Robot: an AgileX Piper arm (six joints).
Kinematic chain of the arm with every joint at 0, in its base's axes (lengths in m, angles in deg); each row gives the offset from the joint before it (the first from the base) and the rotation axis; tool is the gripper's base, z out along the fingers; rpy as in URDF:
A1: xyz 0 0 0.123 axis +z
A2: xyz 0 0 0 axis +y
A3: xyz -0.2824 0 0.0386 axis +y
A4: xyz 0.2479 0 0.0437 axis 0.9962 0 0.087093
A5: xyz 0 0 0 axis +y
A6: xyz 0.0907 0 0.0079 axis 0.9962 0 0.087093
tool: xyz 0 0 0 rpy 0 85.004 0
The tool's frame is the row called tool.
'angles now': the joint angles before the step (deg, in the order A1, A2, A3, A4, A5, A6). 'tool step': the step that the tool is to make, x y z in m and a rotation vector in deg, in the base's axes. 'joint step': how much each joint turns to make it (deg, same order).
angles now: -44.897 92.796 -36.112 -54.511 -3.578 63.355
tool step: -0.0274 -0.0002 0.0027 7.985 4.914 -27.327
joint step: 0.695 -2.717 -0.234 10.305 20.113 12.804
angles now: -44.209 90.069 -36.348 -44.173 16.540 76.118
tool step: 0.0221 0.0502 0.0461 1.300 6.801 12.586
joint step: 12.991 -8.960 -4.362 17.831 17.587 -21.738
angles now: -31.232 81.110 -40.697 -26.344 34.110 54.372
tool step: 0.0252 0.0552 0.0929 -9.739 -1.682 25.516
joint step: 15.163 -9.986 -12.057 2.930 12.565 -19.254
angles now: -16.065 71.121 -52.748 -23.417 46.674 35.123
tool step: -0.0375 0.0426 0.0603 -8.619 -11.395 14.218
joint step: 10.032 -14.379 -0.970 -2.627 0.790 -5.889
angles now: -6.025 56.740 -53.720 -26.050 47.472 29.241
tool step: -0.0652 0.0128 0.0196 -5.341 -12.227 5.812
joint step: 2.643 -16.798 5.507 -1.226 -2.864 -3.782
